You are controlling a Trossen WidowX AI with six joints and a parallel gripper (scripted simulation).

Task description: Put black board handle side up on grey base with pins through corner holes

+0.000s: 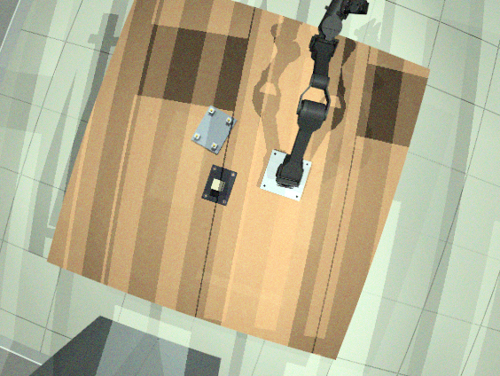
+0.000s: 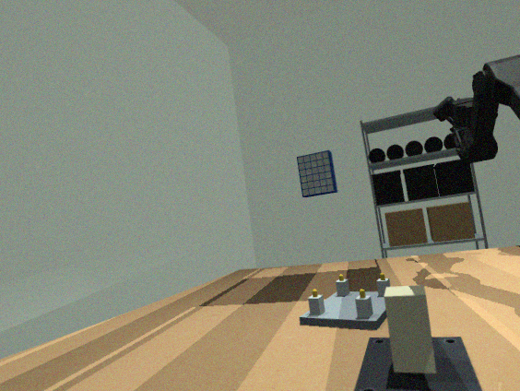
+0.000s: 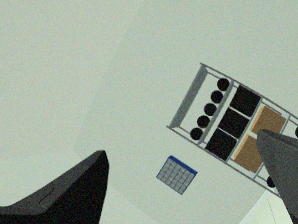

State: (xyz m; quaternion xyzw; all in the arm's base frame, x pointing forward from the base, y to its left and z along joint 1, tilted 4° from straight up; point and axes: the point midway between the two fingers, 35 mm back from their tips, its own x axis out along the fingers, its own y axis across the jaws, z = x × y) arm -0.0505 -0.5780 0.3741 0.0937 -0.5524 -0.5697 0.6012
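Now: the black board 30 cm ahead of my gripper tip, 70 cm to the left of it and 38 cm below it. Also, from my gripper tip: grey base: 37 cm ahead, 49 cm to the left, 39 cm below.
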